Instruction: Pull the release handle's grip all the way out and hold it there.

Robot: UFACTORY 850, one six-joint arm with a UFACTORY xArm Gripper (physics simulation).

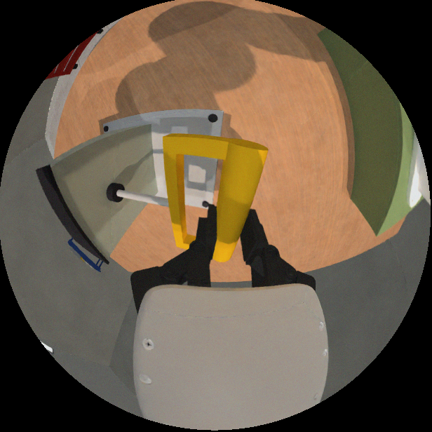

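Observation:
The release handle's yellow grip (241,187) is a D-shaped frame with a thick round bar on its right side. A thin white rod (142,196) runs from the grip's left side to a black collar on a pale grey-green housing (95,167), with a good length of rod showing. My gripper (228,218) is shut on the lower part of the thick bar, one black finger on each side, the left one inside the frame's opening. The finger pads are partly hidden by the bar.
A grey base plate (159,184) with dark bolts lies under the grip on the wooden table top (300,200). A green block-like object (375,120) stands at the right. A red slatted object (75,55) is at the upper left. A blue handle (84,255) shows at the lower left.

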